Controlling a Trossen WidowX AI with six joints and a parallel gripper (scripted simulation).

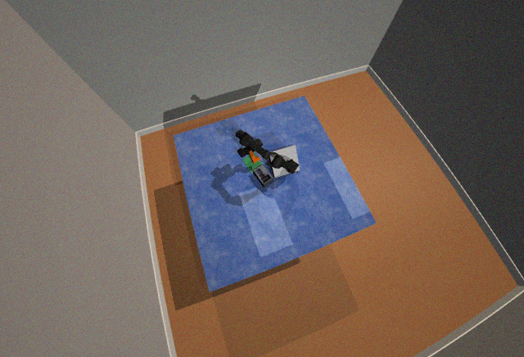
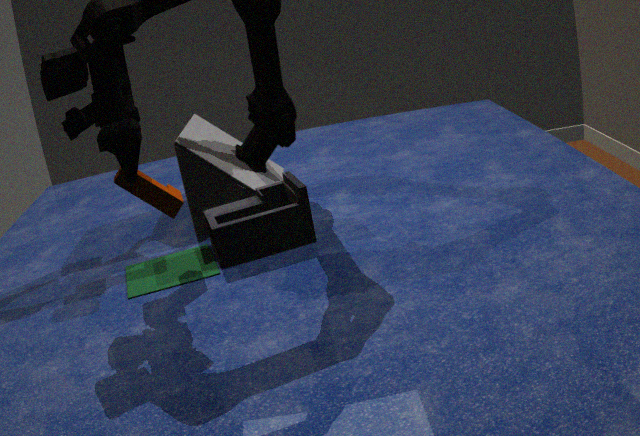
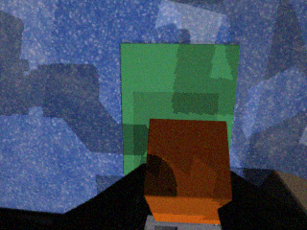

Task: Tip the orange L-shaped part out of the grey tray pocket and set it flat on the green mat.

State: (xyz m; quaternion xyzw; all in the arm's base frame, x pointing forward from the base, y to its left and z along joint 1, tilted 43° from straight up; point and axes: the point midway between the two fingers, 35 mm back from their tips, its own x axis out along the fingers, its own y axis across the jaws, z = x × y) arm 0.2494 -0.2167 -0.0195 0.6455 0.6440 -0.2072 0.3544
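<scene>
Right now the green mat is 20 mm to the left of my gripper tip and 170 mm below it. From my gripper tip the other things lie so: orange L-shaped part 20 mm behind, 30 mm to the left, 30 mm below.
</scene>
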